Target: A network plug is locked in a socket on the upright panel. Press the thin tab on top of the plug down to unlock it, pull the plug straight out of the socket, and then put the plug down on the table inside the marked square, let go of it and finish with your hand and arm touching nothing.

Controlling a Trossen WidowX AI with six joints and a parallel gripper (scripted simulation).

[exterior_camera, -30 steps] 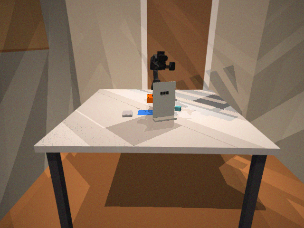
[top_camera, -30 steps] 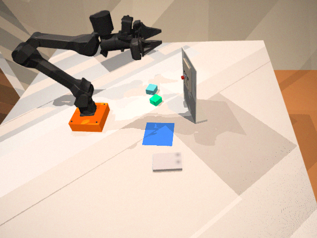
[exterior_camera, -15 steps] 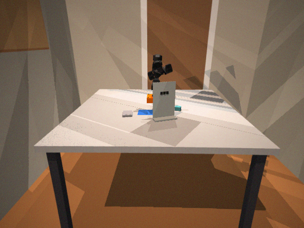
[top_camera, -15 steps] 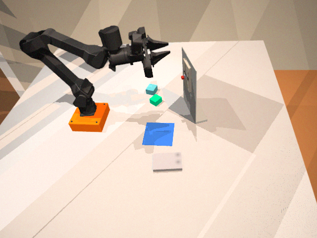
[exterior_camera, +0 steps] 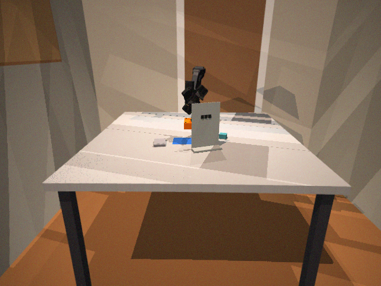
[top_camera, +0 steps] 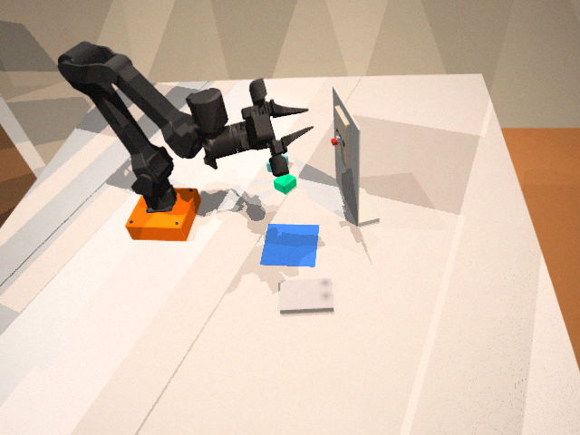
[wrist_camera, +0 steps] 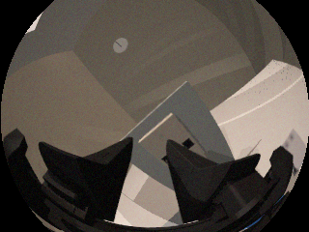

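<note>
Right now the network plug is 6 cm ahead of my gripper tip, 2 cm to the left of it and 7 cm below it. From my gripper tip the other things lie so: green cube 8 cm behind, 9 cm to the left, 25 cm below; upright panel 8 cm ahead, 2 cm to the left, 14 cm below; blue marked square 7 cm behind, 10 cm to the right, 26 cm below.
</note>
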